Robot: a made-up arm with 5 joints. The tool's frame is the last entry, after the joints. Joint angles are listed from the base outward.
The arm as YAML. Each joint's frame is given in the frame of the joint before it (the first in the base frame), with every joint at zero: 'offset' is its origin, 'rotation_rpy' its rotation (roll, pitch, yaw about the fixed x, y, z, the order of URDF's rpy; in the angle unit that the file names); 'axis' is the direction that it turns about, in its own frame. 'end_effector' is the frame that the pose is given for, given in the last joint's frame.
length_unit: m
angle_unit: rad
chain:
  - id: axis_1
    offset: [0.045, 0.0, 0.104]
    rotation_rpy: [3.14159, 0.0, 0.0]
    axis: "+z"
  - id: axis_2
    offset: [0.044, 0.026, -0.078]
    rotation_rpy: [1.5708, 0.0, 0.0]
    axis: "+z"
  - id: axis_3
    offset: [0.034, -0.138, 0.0]
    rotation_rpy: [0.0, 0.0, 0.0]
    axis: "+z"
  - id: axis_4
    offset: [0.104, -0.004, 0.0]
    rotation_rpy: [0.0, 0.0, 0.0]
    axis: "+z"
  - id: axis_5
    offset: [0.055, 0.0, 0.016]
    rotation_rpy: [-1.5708, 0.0, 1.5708]
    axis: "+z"
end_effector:
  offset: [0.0, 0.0, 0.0]
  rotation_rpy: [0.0, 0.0, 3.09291]
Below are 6 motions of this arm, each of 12 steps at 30 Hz.
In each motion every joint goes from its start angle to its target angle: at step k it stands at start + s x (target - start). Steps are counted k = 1, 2, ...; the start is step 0. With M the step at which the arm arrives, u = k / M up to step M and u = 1 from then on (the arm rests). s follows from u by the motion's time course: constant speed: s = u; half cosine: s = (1 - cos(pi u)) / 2; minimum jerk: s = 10 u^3 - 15 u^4 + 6 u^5.
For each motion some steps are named. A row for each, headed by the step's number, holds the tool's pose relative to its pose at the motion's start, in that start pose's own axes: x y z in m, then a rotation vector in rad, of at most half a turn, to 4 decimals.
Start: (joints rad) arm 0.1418 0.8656 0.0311 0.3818 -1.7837
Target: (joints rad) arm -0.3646 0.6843 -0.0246 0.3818 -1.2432
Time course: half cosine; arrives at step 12
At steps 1, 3, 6, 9, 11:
1: -0.0023 0.0000 0.0006 0.0033 0.0034 0.0175
3: -0.0196 -0.0006 0.0053 0.0289 0.0297 0.1498
6: -0.0664 -0.0085 0.0204 0.1068 0.1023 0.5076
9: -0.1106 -0.0252 0.0388 0.1987 0.1763 0.8586
11: -0.1257 -0.0334 0.0464 0.2364 0.2039 0.9849

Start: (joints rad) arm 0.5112 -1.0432 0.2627 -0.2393 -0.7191
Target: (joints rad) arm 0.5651 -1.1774 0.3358 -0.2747 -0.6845
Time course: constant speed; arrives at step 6
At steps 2, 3, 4, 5, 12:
2: 0.0042 0.0032 0.0060 0.0156 -0.0296 0.0270
3: 0.0062 0.0048 0.0090 0.0234 -0.0443 0.0406
4: 0.0080 0.0064 0.0121 0.0312 -0.0590 0.0543
5: 0.0098 0.0080 0.0152 0.0390 -0.0737 0.0680
12: 0.0115 0.0096 0.0183 0.0468 -0.0883 0.0818

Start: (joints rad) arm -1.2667 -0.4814 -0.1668 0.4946 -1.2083
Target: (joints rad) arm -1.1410 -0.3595 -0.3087 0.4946 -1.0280
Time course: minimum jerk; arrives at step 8
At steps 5, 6, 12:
5: 0.0144 -0.0017 -0.0102 -0.0198 -0.0890 0.1452
6: 0.0180 -0.0023 -0.0124 -0.0263 -0.1097 0.1797
12: 0.0202 -0.0027 -0.0137 -0.0304 -0.1221 0.2005

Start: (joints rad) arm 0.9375 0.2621 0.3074 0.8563 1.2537
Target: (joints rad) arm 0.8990 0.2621 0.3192 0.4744 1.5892
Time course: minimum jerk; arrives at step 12
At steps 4, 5, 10, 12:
4: 0.0031 -0.0033 0.0000 -0.0730 -0.0266 0.0783
5: 0.0052 -0.0054 0.0001 -0.1215 -0.0415 0.1292
10: 0.0146 -0.0144 0.0025 -0.3490 -0.0844 0.3555
12: 0.0151 -0.0149 0.0027 -0.3624 -0.0856 0.3683

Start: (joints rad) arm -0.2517 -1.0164 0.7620 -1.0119 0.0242
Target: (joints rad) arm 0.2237 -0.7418 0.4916 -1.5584 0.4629
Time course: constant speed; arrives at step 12
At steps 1, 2, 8, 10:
1: 0.0014 -0.0024 -0.0026 -0.0107 -0.0453 0.0746
2: 0.0028 -0.0047 -0.0051 -0.0214 -0.0901 0.1497
8: 0.0113 -0.0183 -0.0160 -0.0835 -0.3550 0.6055
10: 0.0141 -0.0228 -0.0183 -0.1031 -0.4432 0.7576

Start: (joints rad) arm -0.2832 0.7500 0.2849 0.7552 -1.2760
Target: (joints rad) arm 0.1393 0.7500 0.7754 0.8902 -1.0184
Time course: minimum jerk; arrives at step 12
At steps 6, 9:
6: 0.0237 -0.0498 -0.0144 -0.2725 0.1691 -0.0696
9: 0.0293 -0.0904 -0.0192 -0.4511 0.3663 -0.1124

